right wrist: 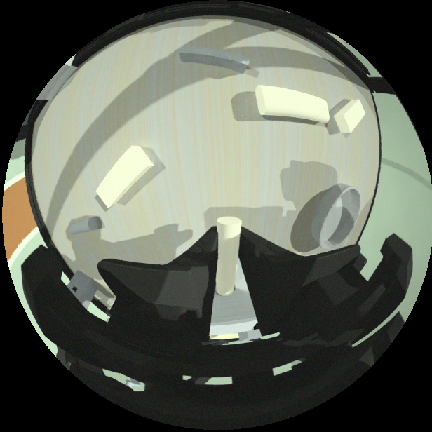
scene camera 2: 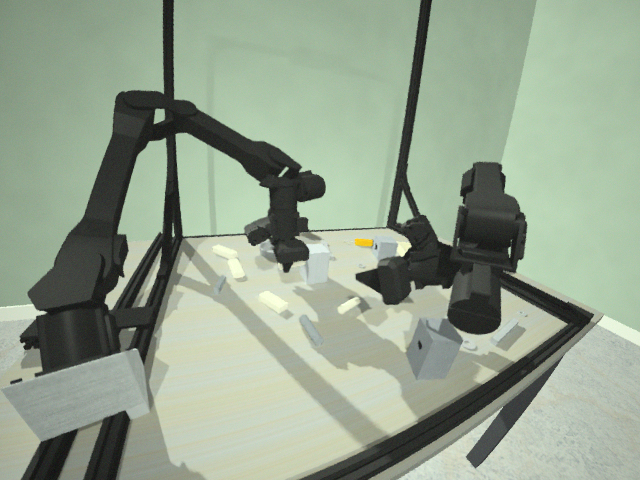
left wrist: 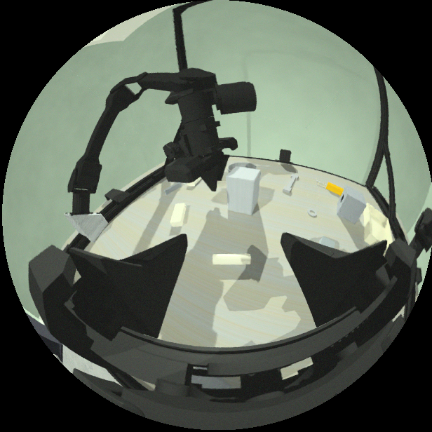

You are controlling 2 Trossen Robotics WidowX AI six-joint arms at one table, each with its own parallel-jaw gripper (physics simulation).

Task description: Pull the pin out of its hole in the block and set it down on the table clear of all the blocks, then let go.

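The cream pin sticks out sideways from the hole in a light grey block. In the right wrist view the pin's lower end meets the block's face; how deep it sits is hidden. My right gripper is shut on the pin, with one finger on each side of it. The pin is hidden in the left wrist view. My left gripper is open and empty, apart from the block and above the table.
A cream bar lies near my left gripper. Another cream bar and a grey rod lie nearer scene camera 2. A grey ring lies beyond my right gripper. Grey holed blocks stand farther off.
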